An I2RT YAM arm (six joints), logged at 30 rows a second.
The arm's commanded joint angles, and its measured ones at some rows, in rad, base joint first. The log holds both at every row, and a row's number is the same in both.
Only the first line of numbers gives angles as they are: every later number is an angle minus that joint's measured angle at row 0.
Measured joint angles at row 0:
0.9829 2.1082 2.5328 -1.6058 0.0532 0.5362
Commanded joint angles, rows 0 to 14:
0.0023 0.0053 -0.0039 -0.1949 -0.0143 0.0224
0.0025 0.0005 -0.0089 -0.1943 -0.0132 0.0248
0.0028 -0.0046 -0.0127 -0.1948 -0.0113 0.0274
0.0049 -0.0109 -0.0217 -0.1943 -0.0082 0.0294
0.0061 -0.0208 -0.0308 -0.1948 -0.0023 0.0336
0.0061 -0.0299 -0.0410 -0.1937 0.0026 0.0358
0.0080 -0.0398 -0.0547 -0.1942 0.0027 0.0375
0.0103 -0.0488 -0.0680 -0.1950 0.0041 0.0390
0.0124 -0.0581 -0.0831 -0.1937 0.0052 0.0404
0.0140 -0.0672 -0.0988 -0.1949 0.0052 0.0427
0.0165 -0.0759 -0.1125 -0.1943 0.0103 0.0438
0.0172 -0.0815 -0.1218 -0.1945 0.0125 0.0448
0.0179 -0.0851 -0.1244 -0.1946 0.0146 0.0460
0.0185 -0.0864 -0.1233 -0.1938 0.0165 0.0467
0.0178 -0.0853 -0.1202 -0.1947 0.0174 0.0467
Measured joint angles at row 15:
0.0126 -0.0400 -0.1221 -0.0004 -0.0049 0.0251
